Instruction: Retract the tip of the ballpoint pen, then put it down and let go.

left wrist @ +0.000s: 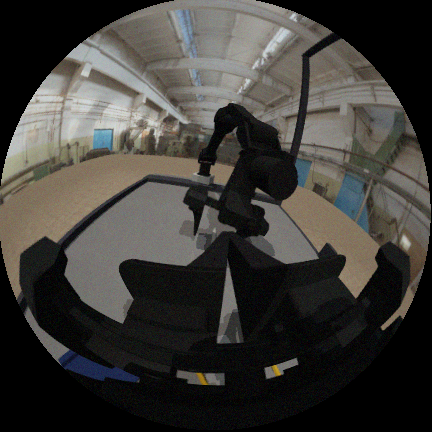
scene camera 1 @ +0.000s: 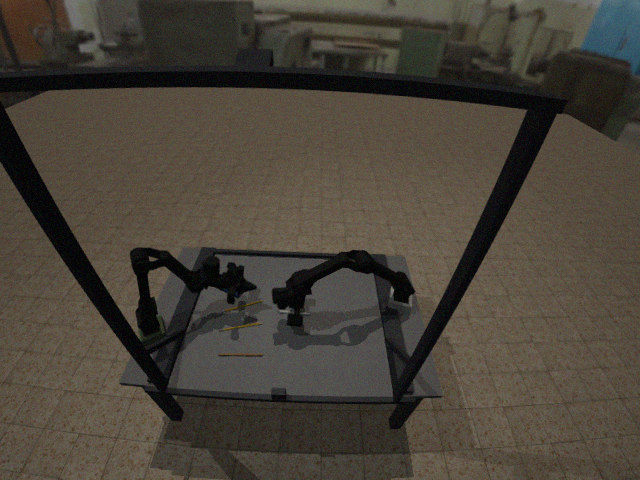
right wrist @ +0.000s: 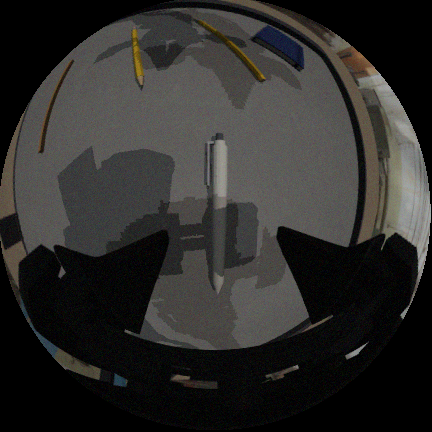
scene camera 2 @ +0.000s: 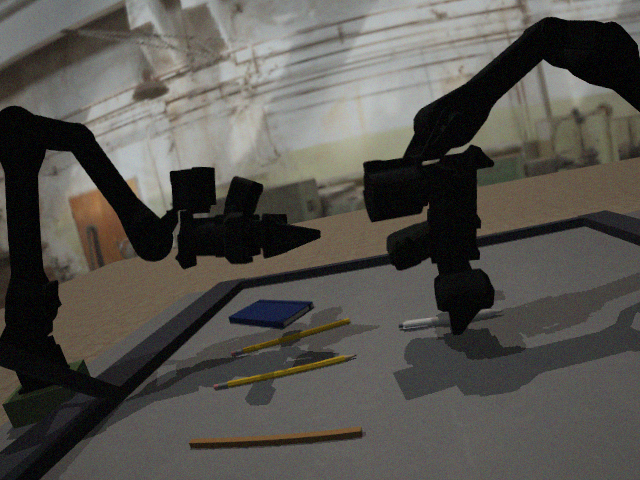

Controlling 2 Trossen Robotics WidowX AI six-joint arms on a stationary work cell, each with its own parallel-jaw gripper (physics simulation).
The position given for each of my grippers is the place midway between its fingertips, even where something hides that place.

Labels:
My left gripper (scene camera 2: 320,234) is shut, holding nothing. Also in view: a blue block (scene camera 2: 267,313). My right gripper (scene camera 2: 452,313) is open and holds nothing. Also in view: a ballpoint pen (right wrist: 218,149).

